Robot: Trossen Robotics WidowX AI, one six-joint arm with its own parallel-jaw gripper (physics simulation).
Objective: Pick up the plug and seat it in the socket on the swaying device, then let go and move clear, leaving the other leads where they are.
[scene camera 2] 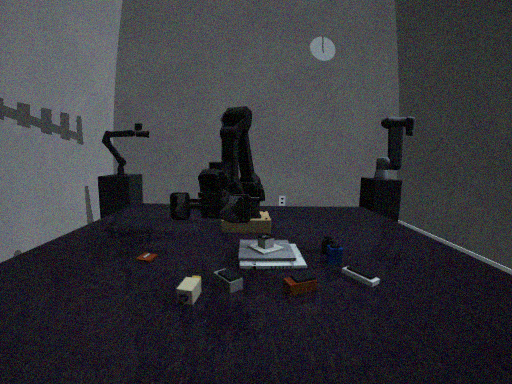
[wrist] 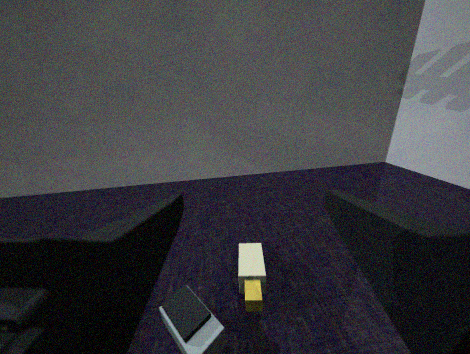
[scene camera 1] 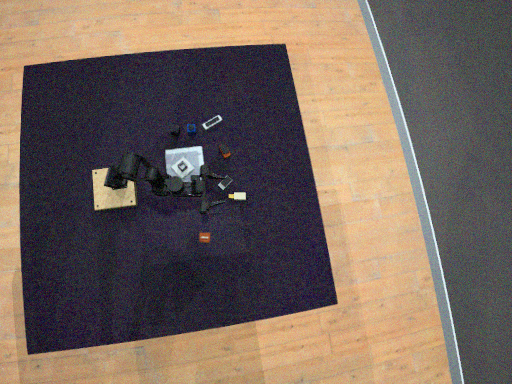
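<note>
The plug, a cream block (scene camera 1: 240, 196) (scene camera 2: 189, 289) (wrist: 251, 260) with a yellow tip, lies on its side on the dark mat, tip towards the robot. My gripper (scene camera 1: 224, 190) (scene camera 2: 208, 207) (wrist: 253, 198) is wide open and empty; its fingers are above the mat, apart from the plug, which lies beyond them in scene camera 1. The device, a pale slab (scene camera 1: 197, 154) (scene camera 2: 250, 253), carries a small grey socket block (scene camera 1: 182, 166) (scene camera 2: 266, 242) with a dark top on a tilted white plate. The socket has no plug in it.
A grey block with a black top (scene camera 1: 225, 182) (scene camera 2: 229, 280) (wrist: 187, 312) lies beside the plug. Orange (scene camera 1: 225, 151) (scene camera 2: 300, 284), blue (scene camera 1: 191, 129) (scene camera 2: 335, 254) and black (scene camera 1: 175, 130) blocks, a long white piece (scene camera 1: 212, 122) (scene camera 2: 361, 276) and a flat orange piece (scene camera 1: 204, 237) (scene camera 2: 147, 257) surround the device.
</note>
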